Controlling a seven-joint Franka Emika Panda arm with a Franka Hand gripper.
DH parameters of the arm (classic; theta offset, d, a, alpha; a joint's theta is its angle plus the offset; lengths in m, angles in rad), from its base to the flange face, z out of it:
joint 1: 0 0.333 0 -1.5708
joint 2: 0 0 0 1.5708
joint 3: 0 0.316 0.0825 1.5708
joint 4: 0 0 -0.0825 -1.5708
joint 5: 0 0.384 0 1.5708
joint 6: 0 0 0.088 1.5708
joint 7: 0 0.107 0 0
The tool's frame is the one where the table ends.
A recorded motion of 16 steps. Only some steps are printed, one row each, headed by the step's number.
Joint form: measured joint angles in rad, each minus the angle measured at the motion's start. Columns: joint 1, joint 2, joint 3, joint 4, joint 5, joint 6, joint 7.
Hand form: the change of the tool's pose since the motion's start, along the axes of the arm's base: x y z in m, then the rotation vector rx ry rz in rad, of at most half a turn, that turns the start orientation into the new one. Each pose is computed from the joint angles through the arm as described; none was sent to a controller.
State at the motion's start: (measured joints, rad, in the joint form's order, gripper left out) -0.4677 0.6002 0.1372 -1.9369 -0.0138 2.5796 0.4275
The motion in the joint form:
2: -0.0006 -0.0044 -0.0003 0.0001 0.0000 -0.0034 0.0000
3: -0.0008 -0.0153 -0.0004 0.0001 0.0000 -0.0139 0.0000
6: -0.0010 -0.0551 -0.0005 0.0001 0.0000 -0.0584 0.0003
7: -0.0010 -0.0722 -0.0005 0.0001 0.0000 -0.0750 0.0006
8: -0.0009 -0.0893 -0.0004 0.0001 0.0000 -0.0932 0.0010
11: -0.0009 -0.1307 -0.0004 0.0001 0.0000 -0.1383 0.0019
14: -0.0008 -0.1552 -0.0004 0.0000 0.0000 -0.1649 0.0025
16: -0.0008 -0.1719 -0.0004 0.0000 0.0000 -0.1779 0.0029
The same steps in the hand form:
2: 0.0001 -0.0007 0.0024 -0.0010 -0.0008 -0.0006
3: 0.0005 -0.0012 0.0082 -0.0025 -0.0006 -0.0002
6: 0.0011 -0.0020 0.0288 -0.0056 0.0058 0.0021
7: 0.0014 -0.0023 0.0380 -0.0078 0.0062 0.0028
8: 0.0014 -0.0023 0.0469 -0.0094 0.0080 0.0037
11: 0.0006 -0.0024 0.0685 -0.0131 0.0136 0.0053
14: -0.0002 -0.0022 0.0813 -0.0154 0.0170 0.0062
16: -0.0004 -0.0022 0.0905 -0.0186 0.0143 0.0063

